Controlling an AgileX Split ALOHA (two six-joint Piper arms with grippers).
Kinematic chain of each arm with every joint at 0, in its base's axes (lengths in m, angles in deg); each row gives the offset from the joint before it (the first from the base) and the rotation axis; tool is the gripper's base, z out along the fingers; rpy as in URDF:
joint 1: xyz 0 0 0.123 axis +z
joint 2: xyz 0 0 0 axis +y
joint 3: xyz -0.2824 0 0.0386 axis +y
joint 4: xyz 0.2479 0 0.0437 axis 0.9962 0 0.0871
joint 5: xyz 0 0 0 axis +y
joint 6: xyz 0.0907 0 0.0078 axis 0.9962 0 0.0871
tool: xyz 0 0 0 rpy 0 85 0
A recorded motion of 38 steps. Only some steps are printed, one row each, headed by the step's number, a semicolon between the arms.
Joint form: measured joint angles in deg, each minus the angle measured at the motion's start. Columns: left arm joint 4, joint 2, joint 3, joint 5, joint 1, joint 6; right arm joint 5, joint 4, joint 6, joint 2, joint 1, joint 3.
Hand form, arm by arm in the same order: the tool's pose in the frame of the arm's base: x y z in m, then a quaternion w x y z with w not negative. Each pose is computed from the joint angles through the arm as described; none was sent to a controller.
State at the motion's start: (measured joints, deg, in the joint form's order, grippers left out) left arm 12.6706 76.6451 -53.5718 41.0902 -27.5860 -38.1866; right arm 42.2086 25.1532 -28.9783 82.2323 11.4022 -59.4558
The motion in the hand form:
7: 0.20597 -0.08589 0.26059 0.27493 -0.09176 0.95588 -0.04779; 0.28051 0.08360 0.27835 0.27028 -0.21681 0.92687 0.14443
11: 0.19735 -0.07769 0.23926 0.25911 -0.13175 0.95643 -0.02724; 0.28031 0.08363 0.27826 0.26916 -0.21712 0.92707 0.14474
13: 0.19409 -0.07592 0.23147 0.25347 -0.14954 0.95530 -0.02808; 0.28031 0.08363 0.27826 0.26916 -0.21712 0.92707 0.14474
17: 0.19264 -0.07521 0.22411 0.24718 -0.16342 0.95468 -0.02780; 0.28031 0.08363 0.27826 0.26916 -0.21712 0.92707 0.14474
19: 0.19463 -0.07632 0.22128 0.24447 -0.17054 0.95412 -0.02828; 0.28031 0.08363 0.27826 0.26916 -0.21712 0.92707 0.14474
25: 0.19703 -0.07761 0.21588 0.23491 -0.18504 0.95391 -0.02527; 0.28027 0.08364 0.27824 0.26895 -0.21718 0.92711 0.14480
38: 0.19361 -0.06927 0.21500 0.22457 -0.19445 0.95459 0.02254; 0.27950 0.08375 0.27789 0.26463 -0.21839 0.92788 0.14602
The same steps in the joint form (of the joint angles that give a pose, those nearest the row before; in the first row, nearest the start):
7: 5.80 -7.85 9.21 0.72 0.00 -11.04; 0.93 0.00 0.00 0.00 0.00 0.00
11: 9.36 -7.99 13.95 0.13 0.00 -18.58; 1.07 0.00 0.00 0.00 0.00 0.00
13: 9.84 -7.99 15.71 -0.77 0.00 -21.39; 1.07 0.00 0.00 0.00 0.00 0.00
17: 10.25 -7.48 17.00 -1.66 0.00 -23.69; 1.07 0.00 0.00 0.00 0.00 0.00
19: 10.44 -6.60 17.00 -2.17 0.00 -24.86; 1.07 0.00 0.00 0.00 0.00 0.00
25: 10.47 -5.10 17.00 -2.32 0.00 -26.80; 1.10 0.00 0.00 0.00 0.00 0.00
38: 13.82 -5.10 17.00 2.94 0.00 -29.07; 1.64 0.00 0.00 0.00 0.00 0.00

